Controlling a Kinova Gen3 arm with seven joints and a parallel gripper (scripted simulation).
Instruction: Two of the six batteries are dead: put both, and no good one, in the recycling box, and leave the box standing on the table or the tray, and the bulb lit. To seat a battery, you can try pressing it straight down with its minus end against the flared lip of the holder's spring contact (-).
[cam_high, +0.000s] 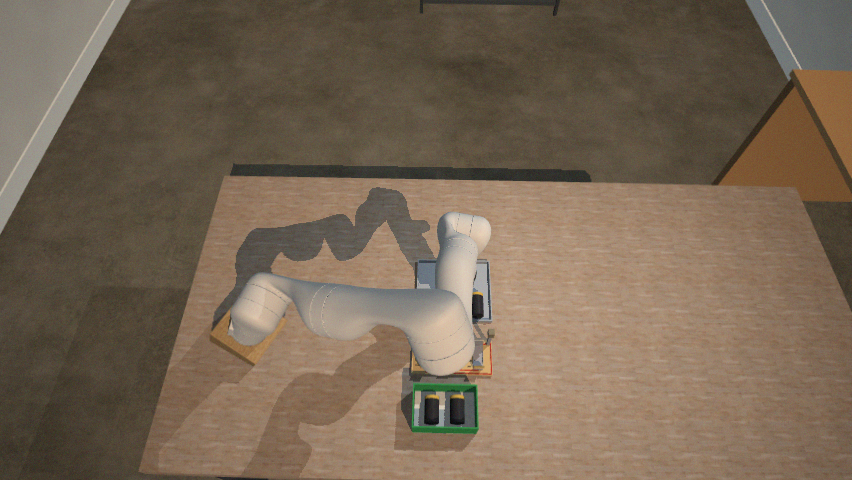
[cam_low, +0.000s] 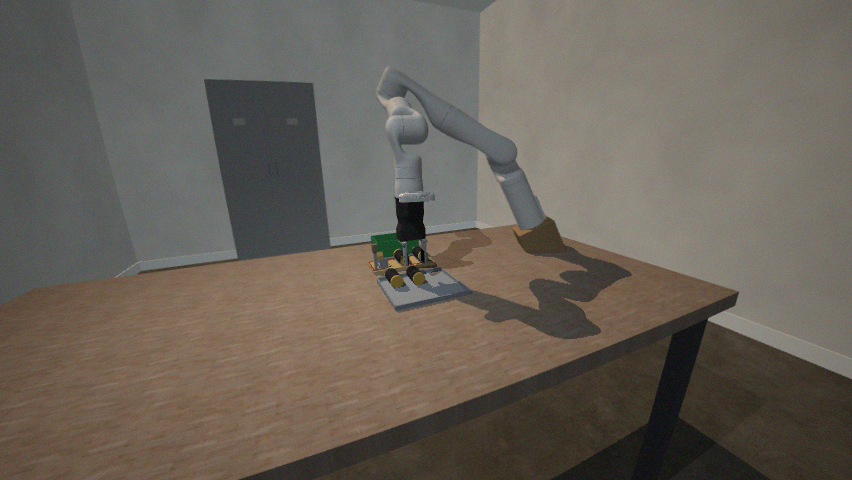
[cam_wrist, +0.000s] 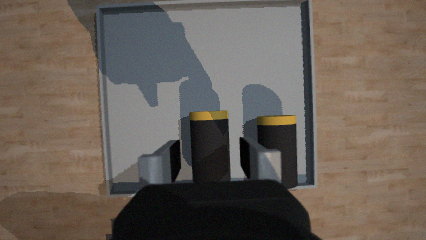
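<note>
Now: hand 7 cm above the grey tray and 4 cm to the right of it. Round my hand: green recycling box: 28 cm to the right, 6 cm below, 1 cm behind.
</note>
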